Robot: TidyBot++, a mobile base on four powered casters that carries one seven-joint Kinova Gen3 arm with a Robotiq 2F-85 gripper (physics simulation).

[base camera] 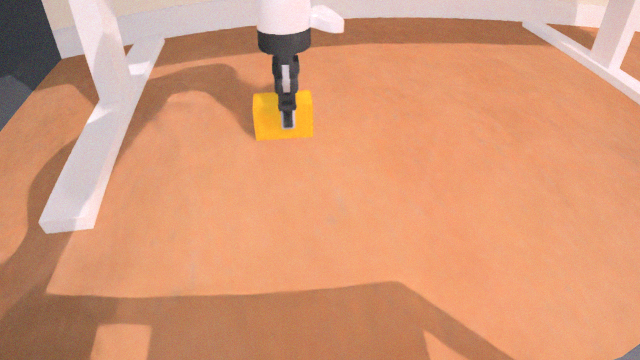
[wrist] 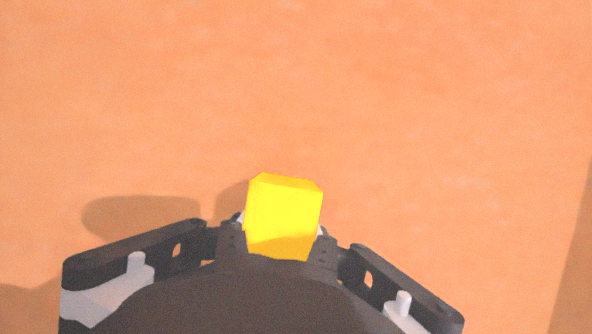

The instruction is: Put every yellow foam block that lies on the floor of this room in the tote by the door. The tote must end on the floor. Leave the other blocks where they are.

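Frame: origin at the arm's base, x back, y right, z up, level; millimetres.
Where they show: gripper, fingertip midpoint: (base camera: 288,119) (wrist: 279,224).
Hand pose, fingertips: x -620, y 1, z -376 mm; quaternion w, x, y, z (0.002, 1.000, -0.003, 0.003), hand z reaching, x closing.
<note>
After its pixels a point has its place.
A yellow foam block (base camera: 269,120) {x -597, y -28, z -361 mm} (wrist: 284,212) {x -619, y 23, z -336 mm} is on the floor, toward the back and left of centre in the base camera view. My gripper (base camera: 287,120) {x -620, y 1, z -376 mm} (wrist: 279,224) {x -620, y 1, z -376 mm} points down and is shut on this yellow foam block, with one finger against each side of it. In the base camera view the near finger covers part of the block's front. I cannot tell any gap under the block. The tote does not show in either view.
A white table leg with a long foot (base camera: 82,165) {x -539, y -330, z -371 mm} stands on the floor left of the gripper. Another white leg and foot (base camera: 575,52) {x -955, y 845, z -375 mm} stand at the far right. A white baseboard (base camera: 425,30) runs along the back wall. A dark object (base camera: 20,45) {x -1080, y -775, z -316 mm} is at the upper left.
</note>
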